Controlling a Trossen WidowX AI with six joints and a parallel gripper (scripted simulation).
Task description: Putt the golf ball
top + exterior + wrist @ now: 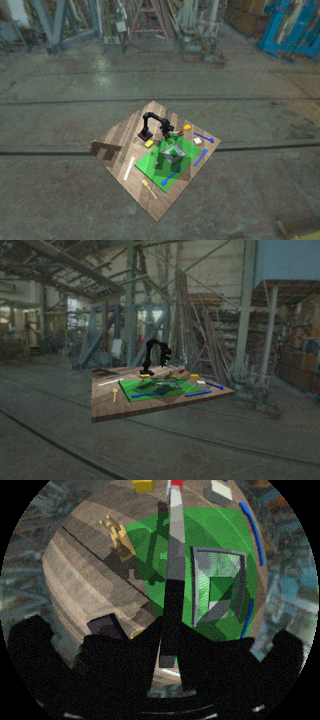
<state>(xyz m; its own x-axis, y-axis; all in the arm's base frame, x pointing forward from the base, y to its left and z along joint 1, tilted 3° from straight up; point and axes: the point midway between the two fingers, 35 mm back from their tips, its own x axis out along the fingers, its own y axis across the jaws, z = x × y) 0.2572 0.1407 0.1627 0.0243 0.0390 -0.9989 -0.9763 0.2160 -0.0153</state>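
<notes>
The red putter is 2 cm ahead of my gripper tip and 12 cm to the left of it. The rest, counted from my gripper tip: green mat: 21 cm ahead, 8 cm to the right, 15 cm below; yellow block: 42 cm to the left, 13 cm below; white golf ball: 19 cm ahead, 27 cm to the right, 12 cm below.
</notes>
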